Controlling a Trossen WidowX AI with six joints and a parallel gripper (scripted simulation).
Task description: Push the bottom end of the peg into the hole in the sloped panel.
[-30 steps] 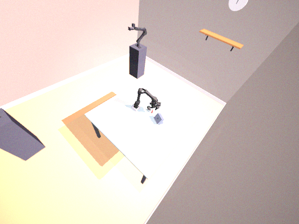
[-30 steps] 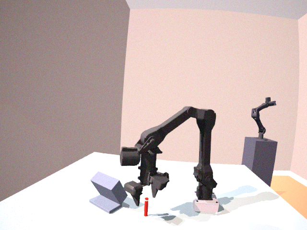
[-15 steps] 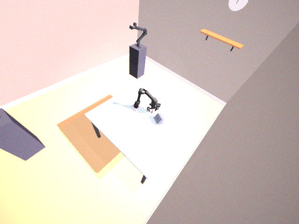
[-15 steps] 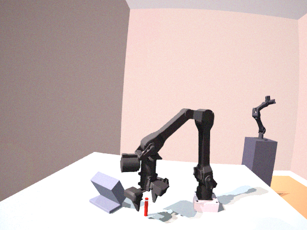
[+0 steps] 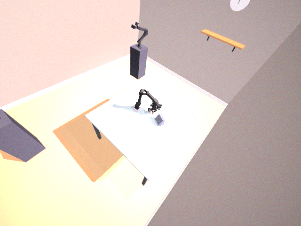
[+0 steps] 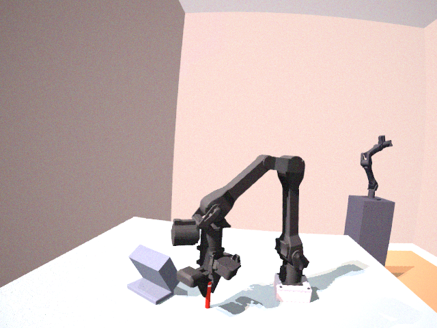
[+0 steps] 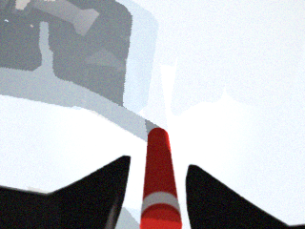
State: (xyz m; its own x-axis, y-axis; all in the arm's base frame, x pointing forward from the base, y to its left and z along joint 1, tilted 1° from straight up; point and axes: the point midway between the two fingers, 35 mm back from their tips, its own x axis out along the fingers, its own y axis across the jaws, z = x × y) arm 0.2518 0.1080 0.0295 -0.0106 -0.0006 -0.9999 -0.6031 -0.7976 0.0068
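Right now my gripper tip is 17 cm short of the sloped panel, 6 cm to the left of it and 3 cm below it. Also, from my gripper tip: round red peg: 2 cm above.
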